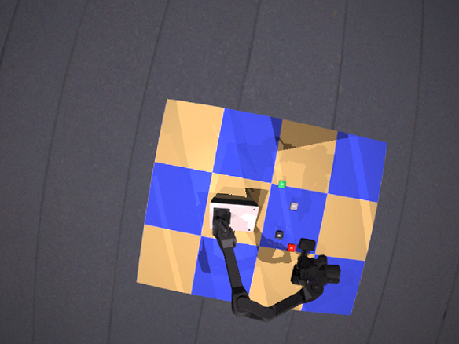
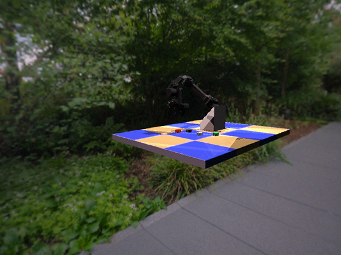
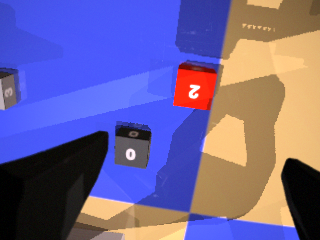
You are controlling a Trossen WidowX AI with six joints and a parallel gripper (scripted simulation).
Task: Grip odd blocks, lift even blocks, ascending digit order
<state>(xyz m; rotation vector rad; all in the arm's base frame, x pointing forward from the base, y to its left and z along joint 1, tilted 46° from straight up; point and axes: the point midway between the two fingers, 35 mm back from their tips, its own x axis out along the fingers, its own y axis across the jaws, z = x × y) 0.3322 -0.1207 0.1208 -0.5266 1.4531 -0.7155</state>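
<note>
My gripper tip is now 6 cm past the black block, 6 cm to the right of it and 11 cm above it. From my gripper tip the other things lie so: grey block 1 cm behind, 20 cm to the left, 11 cm below; red block 11 cm below; green block 7 cm behind, 29 cm to the left, 11 cm below.
</note>
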